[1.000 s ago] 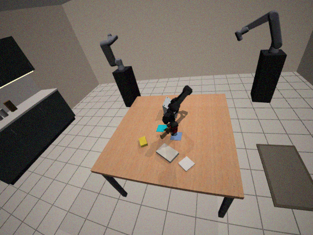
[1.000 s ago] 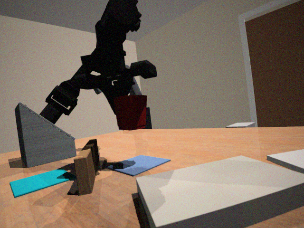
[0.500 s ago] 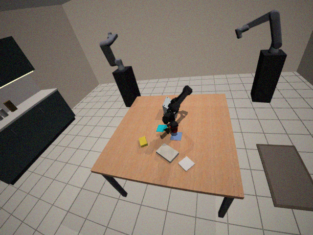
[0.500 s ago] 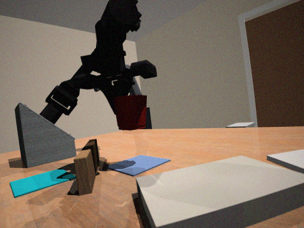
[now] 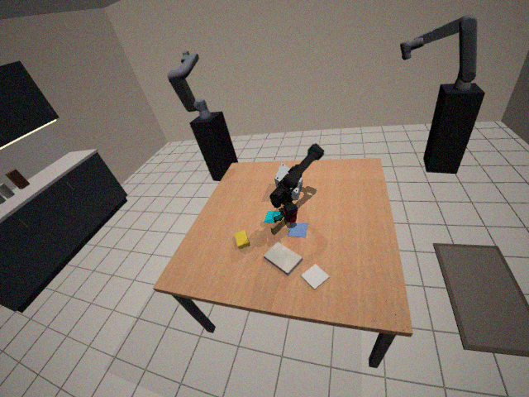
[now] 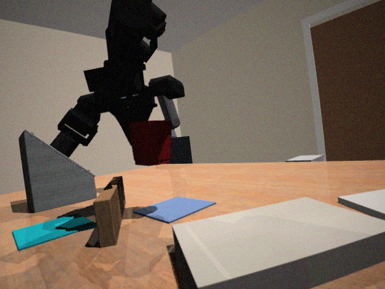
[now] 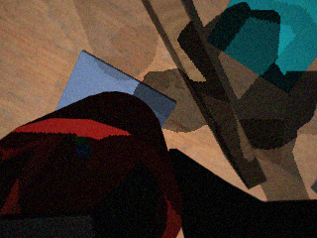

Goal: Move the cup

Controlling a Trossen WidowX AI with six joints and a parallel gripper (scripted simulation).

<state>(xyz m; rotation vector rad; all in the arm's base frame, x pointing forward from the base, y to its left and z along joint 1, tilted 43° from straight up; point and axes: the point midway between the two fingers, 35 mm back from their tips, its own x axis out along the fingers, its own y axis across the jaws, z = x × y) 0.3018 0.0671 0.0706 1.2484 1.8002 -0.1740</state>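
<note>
My gripper tip is now 40 mm short of the green marble, 30 mm to the right of it and 20 mm above it. From my gripper tip the other things lie so: cyan pad: 60 mm behind, 140 mm to the right, 130 mm below; then red cup: 20 mm ahead, 20 mm to the left; then brown wooden block: 20 mm behind, 50 mm to the right, 100 mm below.
</note>
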